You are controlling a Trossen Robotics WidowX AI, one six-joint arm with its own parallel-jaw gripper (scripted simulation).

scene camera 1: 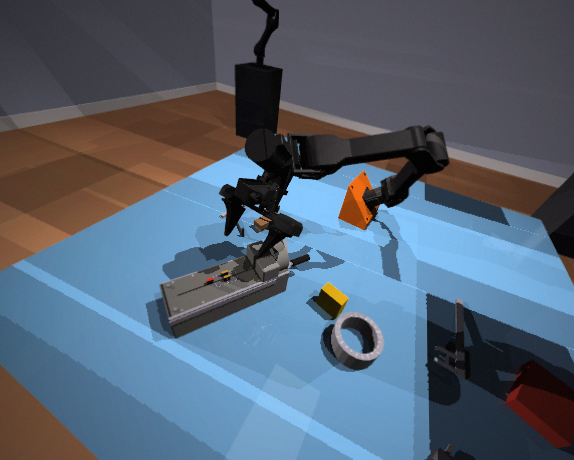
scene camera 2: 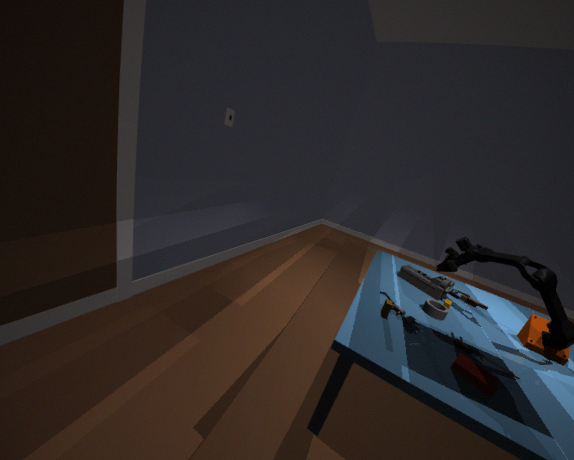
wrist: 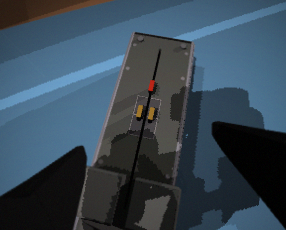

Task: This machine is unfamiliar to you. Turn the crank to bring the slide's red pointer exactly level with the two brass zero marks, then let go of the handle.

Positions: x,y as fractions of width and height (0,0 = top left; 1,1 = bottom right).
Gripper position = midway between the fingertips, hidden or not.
My gripper (scene camera 1: 0.42,0.54) is open, holding nothing. I also see a grey caliper (scene camera 1: 0.80,0.78) and a grey slide machine (scene camera 2: 0.76,0.62).
My gripper is seen too in the wrist view (wrist: 0.53,0.61). The grey slide machine shows as well in the wrist view (wrist: 0.47,0.74). The wrist view misses the grey caliper: it is out of frame.
